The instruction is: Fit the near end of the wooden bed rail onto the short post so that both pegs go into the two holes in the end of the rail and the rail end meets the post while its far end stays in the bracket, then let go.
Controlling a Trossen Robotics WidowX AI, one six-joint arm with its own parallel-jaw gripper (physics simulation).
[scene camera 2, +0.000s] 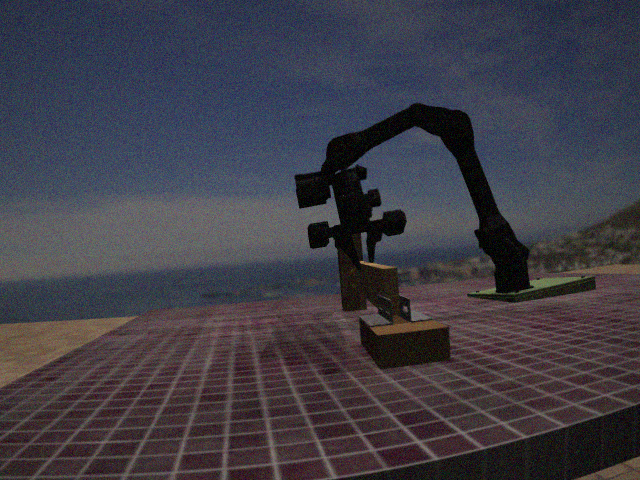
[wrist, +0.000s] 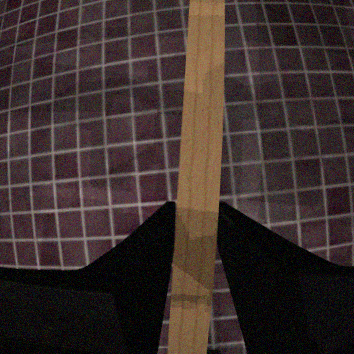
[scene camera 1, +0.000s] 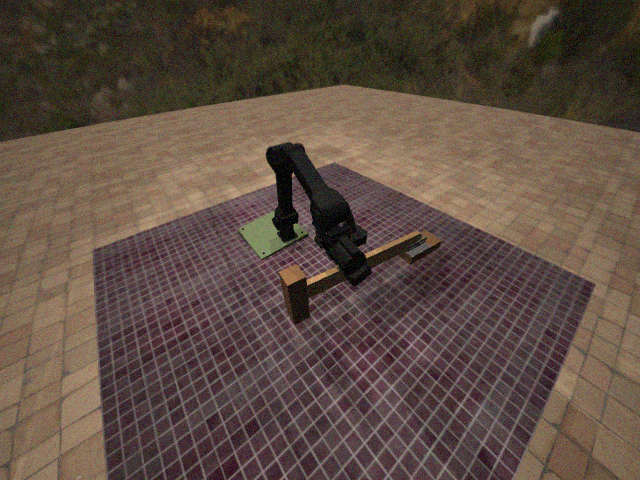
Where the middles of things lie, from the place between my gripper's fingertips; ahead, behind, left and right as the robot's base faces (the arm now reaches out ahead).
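Metal bracket [scene camera 2: 383,318]: 29 cm to the left of my hand, 1 cm ahead, 5 cm below. Wooden bed rail [scene camera 2: 374,279]: my gripper 8 cm to the right of it, 2 cm above it.
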